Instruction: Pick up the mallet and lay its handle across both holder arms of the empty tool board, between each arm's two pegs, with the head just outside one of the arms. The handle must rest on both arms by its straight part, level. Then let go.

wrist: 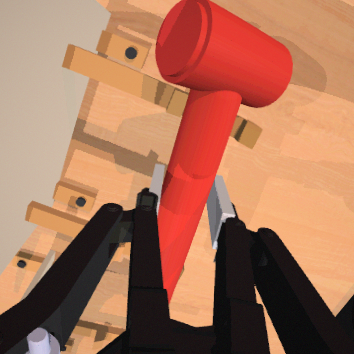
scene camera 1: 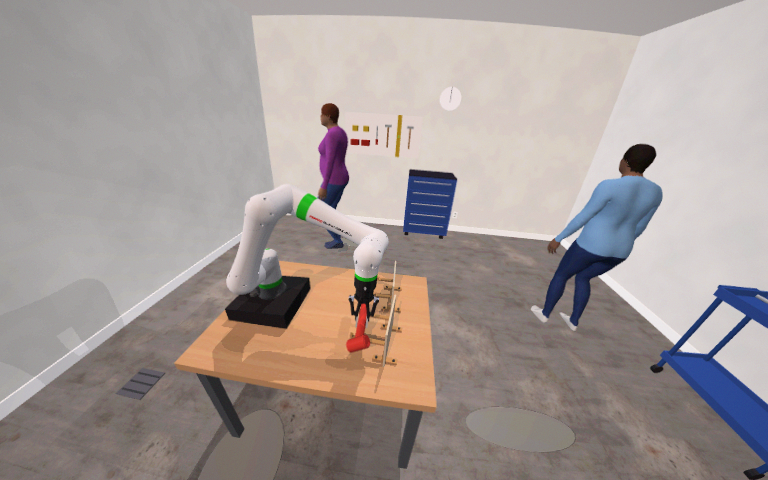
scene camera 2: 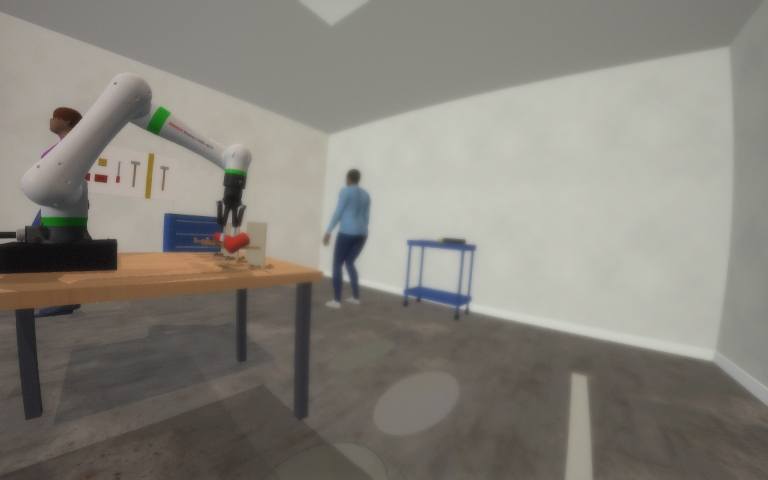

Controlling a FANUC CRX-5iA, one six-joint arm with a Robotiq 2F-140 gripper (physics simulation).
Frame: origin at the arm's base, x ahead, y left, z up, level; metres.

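Seen in the pictures: gripper, between the fingertips: (wrist: 185,183) (scene camera 1: 361,325); arm's base, origin of its link: (scene camera 1: 272,290) (scene camera 2: 66,242).
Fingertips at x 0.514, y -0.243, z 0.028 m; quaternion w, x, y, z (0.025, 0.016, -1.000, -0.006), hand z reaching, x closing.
Offsets run from my fingertips to a thing's top centre. "*": to the spot under its first point. Level surfaces: height alone.
The red mallet @(0.001 m ahead, 0.006 m left, 0.047 m up) (scene camera 1: 361,331) (scene camera 2: 236,242) (wrist: 200,145) is at the nearer tool board, a pale upright panel (scene camera 1: 389,333) (scene camera 2: 257,237) (wrist: 40,100). My gripper (scene camera 1: 364,318) (scene camera 2: 230,225) (wrist: 185,183) points down and is shut on the mallet's handle. In the wrist view the handle slants over the front holder arm (wrist: 117,75), between its two pegs. The head is just outside that arm. The second holder arm (wrist: 55,217) is partly hidden by my finger, so the handle's place between its pegs is unclear. I cannot tell if the handle touches either arm.
Another upright panel @(* 0.160 m ahead, 0.296 m left, 0.084 m up) (scene camera 1: 394,274) with wooden arms stands behind the nearer board on the wooden table @(0.111 m down) (scene camera 1: 271,362). The robot's black base block (scene camera 1: 266,308) is at the left of the table. Two people stand beyond the table. A blue cart (scene camera 2: 441,245) stands at the right.
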